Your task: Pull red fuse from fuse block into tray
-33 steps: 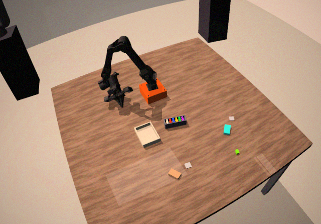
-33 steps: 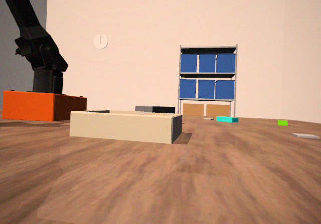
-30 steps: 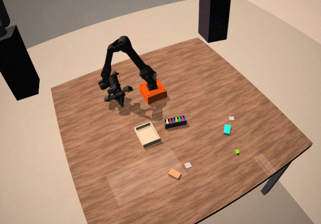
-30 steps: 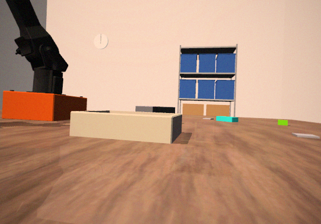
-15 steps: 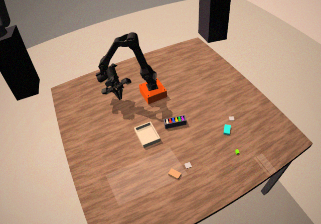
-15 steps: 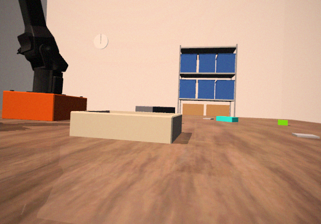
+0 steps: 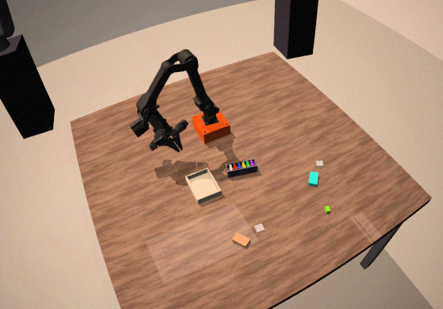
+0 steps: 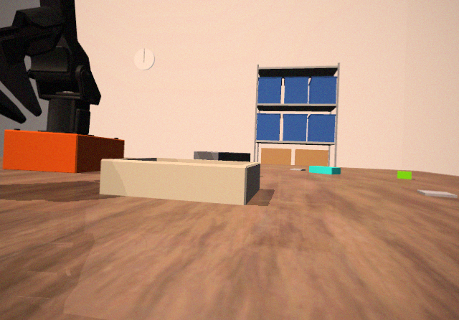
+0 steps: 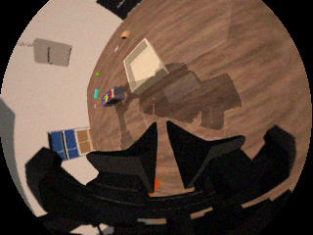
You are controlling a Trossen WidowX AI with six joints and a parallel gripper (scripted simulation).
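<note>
Right now my gripper tip is 190 mm to the right of the red fuse, 140 mm short of it and 40 mm above it. The rest, counted from my gripper tip: beige tray: 170 mm ahead, 70 mm below, 40 mm to the left.
</note>
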